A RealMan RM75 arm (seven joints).
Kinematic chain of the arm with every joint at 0, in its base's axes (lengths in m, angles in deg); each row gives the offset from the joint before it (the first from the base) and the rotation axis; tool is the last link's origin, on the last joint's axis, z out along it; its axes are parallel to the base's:
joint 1: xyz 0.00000 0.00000 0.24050 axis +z
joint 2: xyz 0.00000 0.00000 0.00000 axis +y
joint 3: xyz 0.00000 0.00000 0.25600 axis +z
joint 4: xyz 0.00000 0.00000 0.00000 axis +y
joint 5: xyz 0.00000 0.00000 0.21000 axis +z
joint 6: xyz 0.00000 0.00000 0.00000 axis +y
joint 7: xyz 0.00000 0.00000 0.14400 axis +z
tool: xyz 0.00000 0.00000 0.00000
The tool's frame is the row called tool.
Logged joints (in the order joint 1, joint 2, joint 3, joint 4, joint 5, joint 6, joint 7), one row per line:
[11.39 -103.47 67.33 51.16 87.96 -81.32 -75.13]
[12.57 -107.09 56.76 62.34 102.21 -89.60 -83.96]
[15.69 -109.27 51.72 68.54 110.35 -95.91 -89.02]
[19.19 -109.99 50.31 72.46 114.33 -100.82 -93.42]
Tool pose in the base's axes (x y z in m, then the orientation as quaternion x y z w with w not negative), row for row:
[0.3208 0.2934 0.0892 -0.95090 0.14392 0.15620 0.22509]
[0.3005 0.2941 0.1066 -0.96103 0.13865 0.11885 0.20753]
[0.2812 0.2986 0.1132 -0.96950 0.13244 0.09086 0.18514]
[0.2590 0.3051 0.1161 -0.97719 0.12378 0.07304 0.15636]
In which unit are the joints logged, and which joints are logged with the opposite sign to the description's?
The joints are logged in degrees. Opposite sign: joint 2, joint 3, joint 4, joint 5, joint 7.
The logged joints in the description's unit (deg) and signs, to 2 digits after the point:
[11.39 103.47 -67.33 -51.16 -87.96 -81.32 75.13]
[12.57 107.09 -56.76 -62.34 -102.21 -89.60 83.96]
[15.69 109.27 -51.72 -68.54 -110.35 -95.91 89.02]
[19.19 109.99 -50.31 -72.46 -114.33 -100.82 93.42]

